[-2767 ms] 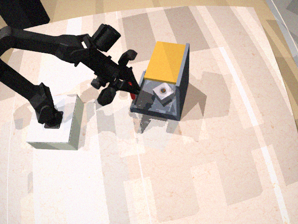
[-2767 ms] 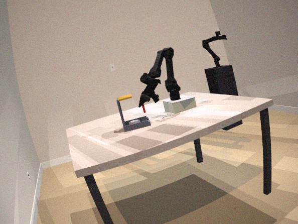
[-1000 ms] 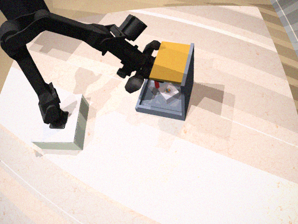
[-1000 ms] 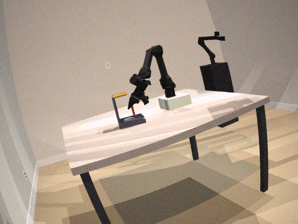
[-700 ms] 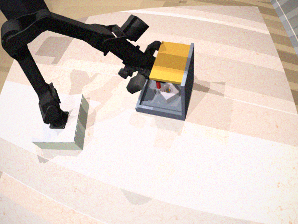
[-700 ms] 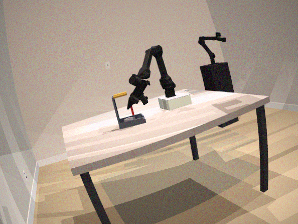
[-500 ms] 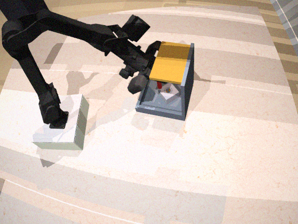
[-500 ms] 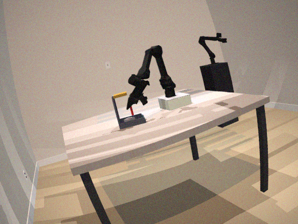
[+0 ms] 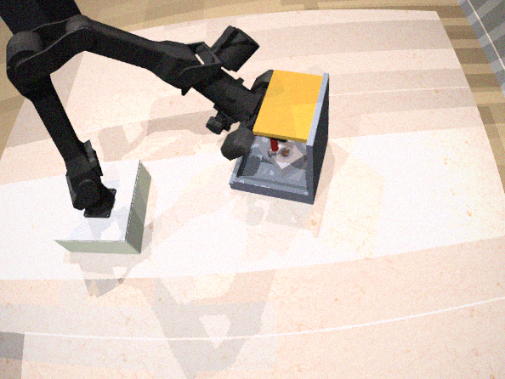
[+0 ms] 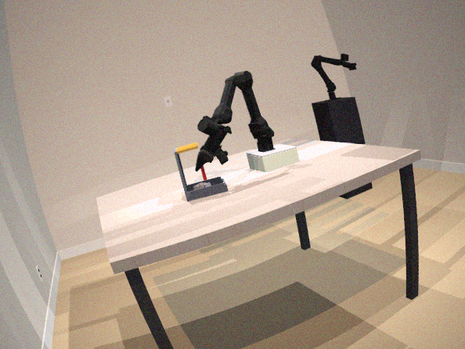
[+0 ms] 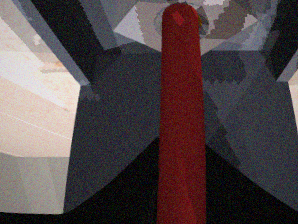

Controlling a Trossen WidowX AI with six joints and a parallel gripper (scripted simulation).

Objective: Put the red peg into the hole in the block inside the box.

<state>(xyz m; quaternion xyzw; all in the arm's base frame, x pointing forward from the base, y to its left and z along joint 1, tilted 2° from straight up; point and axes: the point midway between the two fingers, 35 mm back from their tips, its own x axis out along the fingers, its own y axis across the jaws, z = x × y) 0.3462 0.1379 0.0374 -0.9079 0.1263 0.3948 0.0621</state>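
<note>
Right now my gripper tip is 6 cm short of the box back wall, 1 cm to the left of it and 1 cm below it. Also, from my gripper tip: roof 1 cm ahead, 10 cm above; red peg 3 cm behind, 1 cm to the left, 1 cm below.
</note>
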